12 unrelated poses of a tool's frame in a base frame.
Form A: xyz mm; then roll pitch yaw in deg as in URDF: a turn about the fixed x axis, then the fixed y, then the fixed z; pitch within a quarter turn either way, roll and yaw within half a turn.
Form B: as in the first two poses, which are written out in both.
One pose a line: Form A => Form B
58, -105, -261, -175.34, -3.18, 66.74 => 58, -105, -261, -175.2, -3.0, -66.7
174, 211, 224, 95.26, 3.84, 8.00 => 174, 211, 224, 95.3, 7.6, -4.6
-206, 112, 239, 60.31, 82.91, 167.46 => -206, 112, 239, -86.3, -16.9, 97.2
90, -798, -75, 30.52, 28.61, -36.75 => 90, -798, -75, 40.8, 1.5, -45.3
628, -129, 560, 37.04, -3.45, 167.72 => 628, -129, 560, -36.0, 10.1, 172.2
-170, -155, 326, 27.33, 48.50, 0.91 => -170, -155, 326, 37.3, 42.3, -26.5
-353, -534, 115, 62.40, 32.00, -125.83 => -353, -534, 115, -39.1, -59.6, -168.5
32, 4, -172, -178.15, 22.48, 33.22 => 32, 4, -172, 168.8, -19.7, -34.8
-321, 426, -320, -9.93, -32.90, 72.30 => -321, 426, -320, 28.9, -19.1, 74.3
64, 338, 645, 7.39, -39.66, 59.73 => 64, 338, 645, 38.7, -12.0, 66.6
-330, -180, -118, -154.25, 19.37, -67.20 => -330, -180, -118, -152.4, 16.5, 67.6
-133, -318, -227, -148.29, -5.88, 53.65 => -133, -318, -227, -155.7, -21.8, -50.6
